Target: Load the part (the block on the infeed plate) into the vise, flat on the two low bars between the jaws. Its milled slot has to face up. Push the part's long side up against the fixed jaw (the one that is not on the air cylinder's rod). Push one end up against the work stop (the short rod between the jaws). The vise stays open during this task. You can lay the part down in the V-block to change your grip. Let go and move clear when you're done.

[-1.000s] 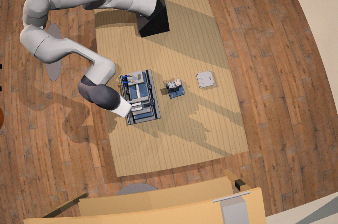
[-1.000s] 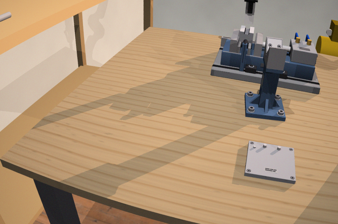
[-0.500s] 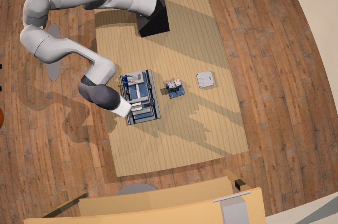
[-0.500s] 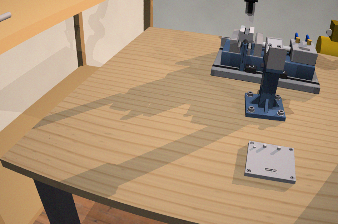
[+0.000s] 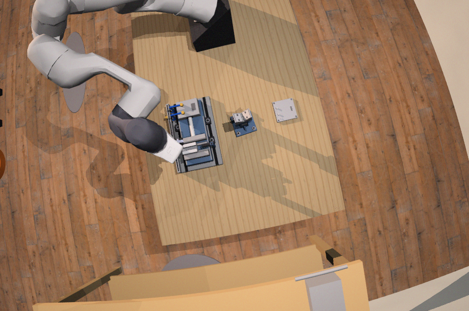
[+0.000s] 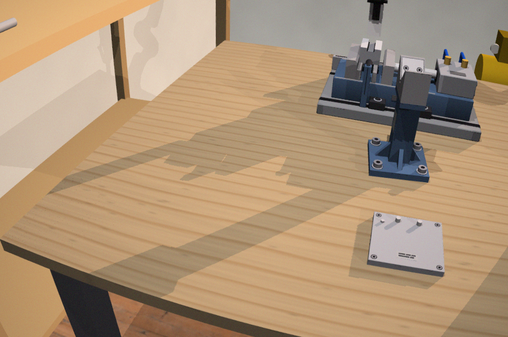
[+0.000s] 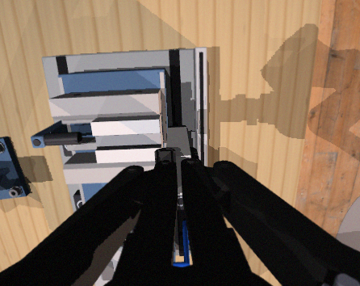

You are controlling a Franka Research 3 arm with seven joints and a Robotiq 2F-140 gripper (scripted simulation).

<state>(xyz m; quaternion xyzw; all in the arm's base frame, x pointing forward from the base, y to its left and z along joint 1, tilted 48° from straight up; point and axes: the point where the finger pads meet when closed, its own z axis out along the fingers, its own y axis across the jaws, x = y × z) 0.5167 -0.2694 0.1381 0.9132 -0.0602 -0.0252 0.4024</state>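
My hand is 50 mm to the right of the part and 50 mm above it. Also, from my hand: work stop: 110 mm to the left, 60 mm below, 10 mm ahead; moving jaw: 70 mm to the left, 70 mm below, 30 mm behind; fixed jaw: 70 mm below, 60 mm to the left, 40 mm ahead.
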